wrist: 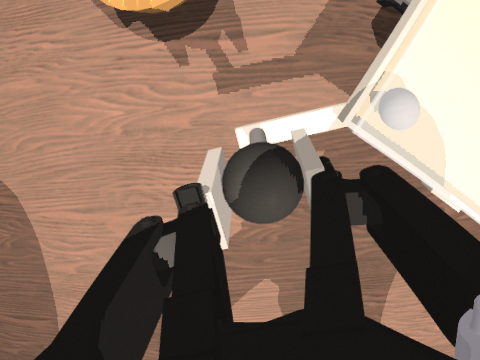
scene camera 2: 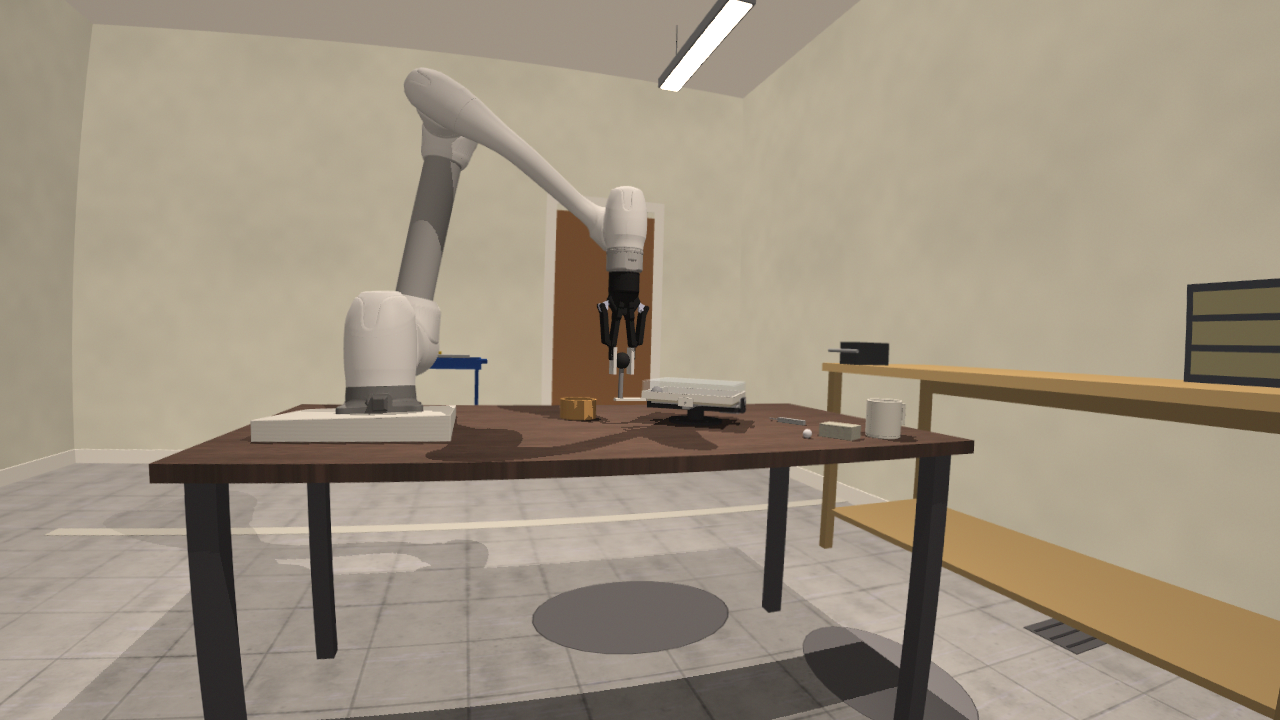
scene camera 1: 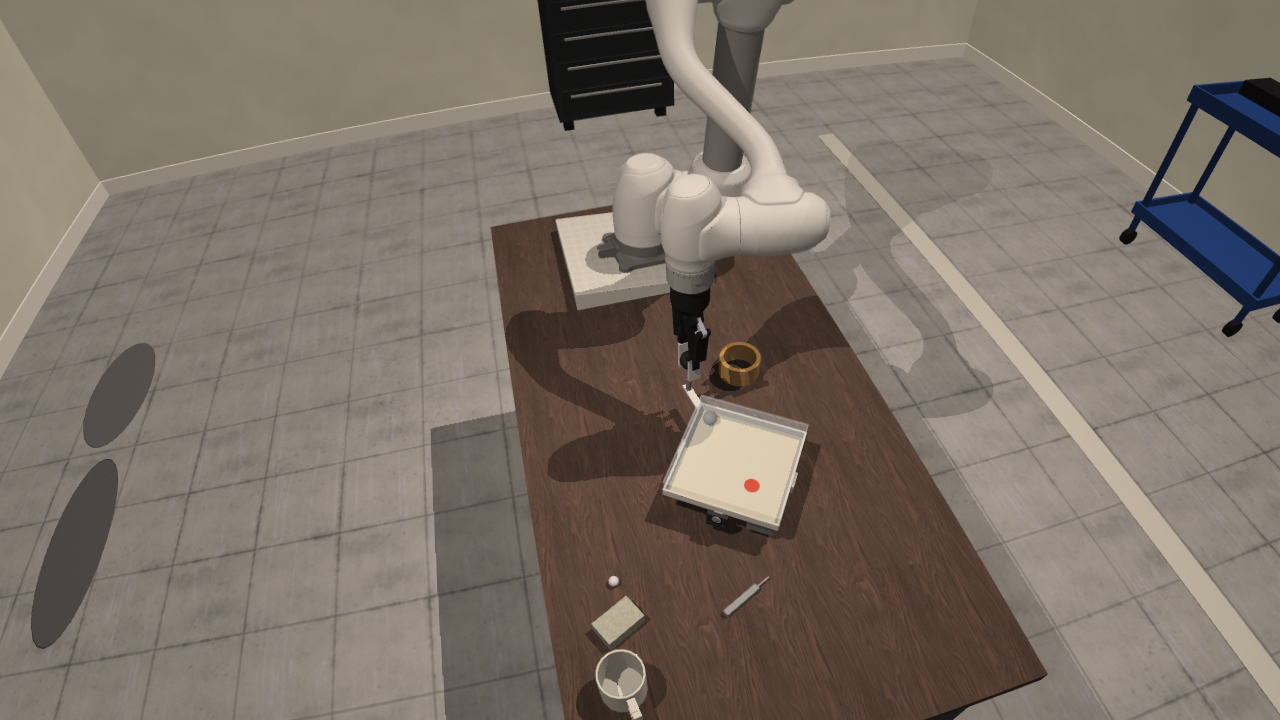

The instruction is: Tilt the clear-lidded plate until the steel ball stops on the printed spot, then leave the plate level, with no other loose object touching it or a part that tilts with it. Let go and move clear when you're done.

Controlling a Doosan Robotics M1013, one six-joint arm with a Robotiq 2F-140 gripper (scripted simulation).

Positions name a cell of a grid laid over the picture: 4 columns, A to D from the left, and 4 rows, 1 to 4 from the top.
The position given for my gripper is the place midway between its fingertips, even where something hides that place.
Note:
I see my gripper (scene camera 2: B3), a white mug (scene camera 2: C3), a grey block (scene camera 1: B4) and a clear-lidded plate (scene camera 1: C3).
My gripper is seen too in the wrist view (wrist: C2) and in scene camera 1 (scene camera 1: C3). The clear-lidded plate is seen too in the wrist view (wrist: D2) and in scene camera 2 (scene camera 2: C3). The wrist view does not show the white mug: it is out of frame. The wrist view misses the grey block: it is out of frame.

